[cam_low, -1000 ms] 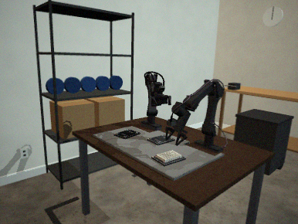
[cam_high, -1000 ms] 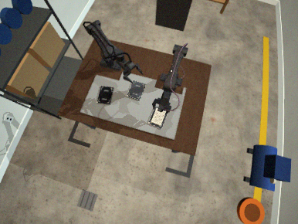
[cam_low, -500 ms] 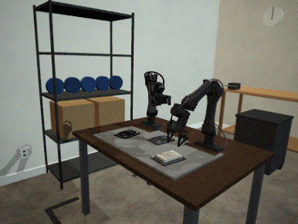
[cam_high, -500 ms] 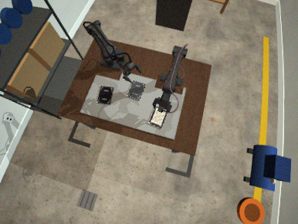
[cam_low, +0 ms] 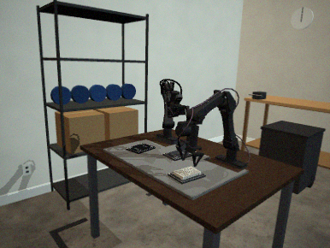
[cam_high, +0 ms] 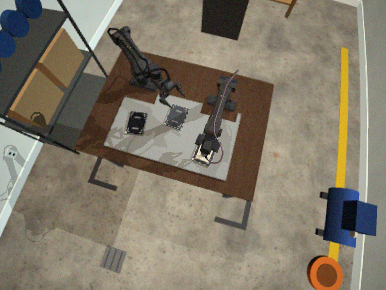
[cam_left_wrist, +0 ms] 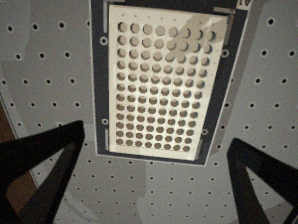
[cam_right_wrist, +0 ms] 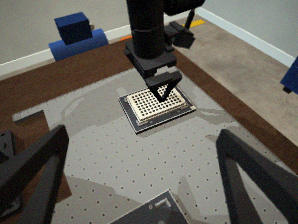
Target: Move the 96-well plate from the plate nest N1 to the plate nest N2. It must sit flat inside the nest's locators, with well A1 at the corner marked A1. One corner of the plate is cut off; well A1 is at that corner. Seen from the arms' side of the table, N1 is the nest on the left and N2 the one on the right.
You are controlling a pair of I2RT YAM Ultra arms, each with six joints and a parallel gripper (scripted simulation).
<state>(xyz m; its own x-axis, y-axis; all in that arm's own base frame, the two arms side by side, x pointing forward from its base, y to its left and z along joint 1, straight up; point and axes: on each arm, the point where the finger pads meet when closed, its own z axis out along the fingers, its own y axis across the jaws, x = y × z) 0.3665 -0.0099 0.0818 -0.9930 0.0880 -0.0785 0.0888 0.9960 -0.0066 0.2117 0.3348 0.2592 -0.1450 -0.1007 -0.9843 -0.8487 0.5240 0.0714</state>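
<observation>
Right now the 96-well plate is 10 mm ahead of my left hand and 60 mm below it.
</observation>
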